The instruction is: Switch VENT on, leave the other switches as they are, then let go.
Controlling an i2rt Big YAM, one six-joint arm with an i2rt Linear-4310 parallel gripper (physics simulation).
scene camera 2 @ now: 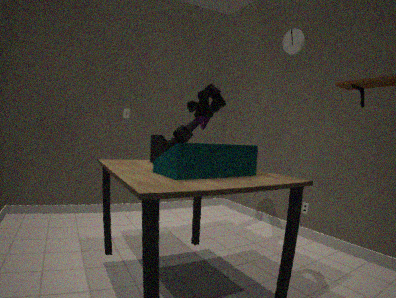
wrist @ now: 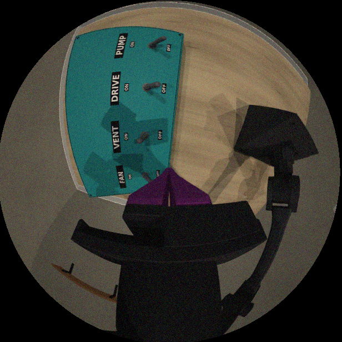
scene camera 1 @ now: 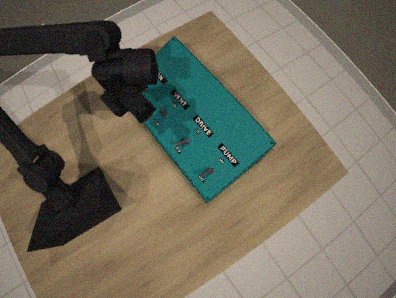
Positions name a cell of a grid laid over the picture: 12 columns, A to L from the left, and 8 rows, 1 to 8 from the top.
Scene:
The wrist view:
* my gripper: F5
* teal switch panel: D3
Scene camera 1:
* teal switch panel: G4

